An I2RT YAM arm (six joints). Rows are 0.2 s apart.
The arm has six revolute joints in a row. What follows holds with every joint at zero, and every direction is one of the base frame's. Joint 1 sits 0.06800 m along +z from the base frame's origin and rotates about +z. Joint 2 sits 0.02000 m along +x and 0.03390 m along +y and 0.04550 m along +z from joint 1 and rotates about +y. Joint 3 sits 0.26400 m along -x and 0.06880 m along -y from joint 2 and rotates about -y. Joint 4 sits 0.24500 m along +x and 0.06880 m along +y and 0.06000 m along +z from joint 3 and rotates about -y. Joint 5 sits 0.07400 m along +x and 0.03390 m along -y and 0.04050 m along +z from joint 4 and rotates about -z. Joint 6 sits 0.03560 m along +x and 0.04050 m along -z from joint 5 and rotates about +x. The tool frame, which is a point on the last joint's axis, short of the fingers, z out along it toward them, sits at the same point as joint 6; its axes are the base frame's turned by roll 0.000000, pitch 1.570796 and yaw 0.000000 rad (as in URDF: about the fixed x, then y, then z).
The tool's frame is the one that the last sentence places.
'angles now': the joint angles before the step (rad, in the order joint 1, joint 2, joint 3, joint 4, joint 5, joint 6). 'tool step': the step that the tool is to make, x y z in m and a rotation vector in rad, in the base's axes. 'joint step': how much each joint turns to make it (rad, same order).
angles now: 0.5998 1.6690 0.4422 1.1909 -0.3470 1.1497
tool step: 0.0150 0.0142 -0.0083 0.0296 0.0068 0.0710
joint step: 0.0032 0.1172 0.0738 0.0651 -0.0685 0.0286
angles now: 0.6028 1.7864 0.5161 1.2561 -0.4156 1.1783
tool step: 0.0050 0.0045 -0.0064 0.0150 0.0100 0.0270
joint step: 0.0000 0.0538 0.0230 0.0391 -0.0272 0.0195
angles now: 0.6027 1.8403 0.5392 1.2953 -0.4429 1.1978
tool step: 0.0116 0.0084 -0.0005 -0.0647 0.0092 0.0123
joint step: 0.0000 0.0097 0.0665 -0.1244 -0.0104 -0.0538
